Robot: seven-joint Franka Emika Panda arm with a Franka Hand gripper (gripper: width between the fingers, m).
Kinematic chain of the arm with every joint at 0, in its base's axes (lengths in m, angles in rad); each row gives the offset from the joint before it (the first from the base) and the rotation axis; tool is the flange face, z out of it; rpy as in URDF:
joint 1: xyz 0 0 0.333 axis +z
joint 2: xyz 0 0 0 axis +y
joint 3: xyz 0 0 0.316 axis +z
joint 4: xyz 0.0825 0 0 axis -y
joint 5: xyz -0.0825 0 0.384 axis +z
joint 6: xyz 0 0 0 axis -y
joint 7: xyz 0.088 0 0 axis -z
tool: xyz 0 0 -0.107 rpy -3.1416 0 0
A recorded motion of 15 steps. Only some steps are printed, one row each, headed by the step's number.
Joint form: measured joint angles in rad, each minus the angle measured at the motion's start. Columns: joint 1, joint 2, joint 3, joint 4, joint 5, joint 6, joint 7.
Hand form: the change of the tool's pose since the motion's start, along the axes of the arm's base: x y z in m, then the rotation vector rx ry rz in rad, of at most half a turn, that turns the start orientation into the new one. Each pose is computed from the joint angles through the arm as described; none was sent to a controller.
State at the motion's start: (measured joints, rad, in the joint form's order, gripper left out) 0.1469 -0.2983 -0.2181 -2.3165 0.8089 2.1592 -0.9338
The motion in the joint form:
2: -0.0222 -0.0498 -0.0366 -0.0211 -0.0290 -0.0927 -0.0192
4: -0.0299 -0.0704 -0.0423 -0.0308 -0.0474 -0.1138 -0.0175
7: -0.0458 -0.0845 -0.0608 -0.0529 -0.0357 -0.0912 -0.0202
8: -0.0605 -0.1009 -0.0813 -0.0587 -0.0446 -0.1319 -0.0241
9: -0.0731 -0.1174 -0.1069 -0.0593 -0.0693 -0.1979 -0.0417
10: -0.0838 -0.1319 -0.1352 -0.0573 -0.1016 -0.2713 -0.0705
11: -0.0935 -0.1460 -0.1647 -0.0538 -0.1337 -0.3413 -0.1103
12: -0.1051 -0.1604 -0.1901 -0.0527 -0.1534 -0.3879 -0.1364
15: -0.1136 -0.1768 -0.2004 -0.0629 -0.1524 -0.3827 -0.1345
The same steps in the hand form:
2: -0.0192 -0.0195 0.0056 0.0223 0.0198 0.0352
4: -0.0263 -0.0239 0.0082 0.0193 0.0248 0.0440
7: -0.0315 -0.0404 0.0047 0.0325 0.0160 -0.0054
8: -0.0398 -0.0521 0.0059 0.0497 0.0285 -0.0033
9: -0.0502 -0.0632 0.0074 0.0606 0.0440 0.0294
10: -0.0614 -0.0742 0.0083 0.0665 0.0577 0.0766
11: -0.0729 -0.0857 0.0096 0.0706 0.0614 0.1281
12: -0.0831 -0.0975 0.0116 0.0793 0.0594 0.1513
15: -0.0885 -0.1044 0.0129 0.0867 0.0494 0.1307

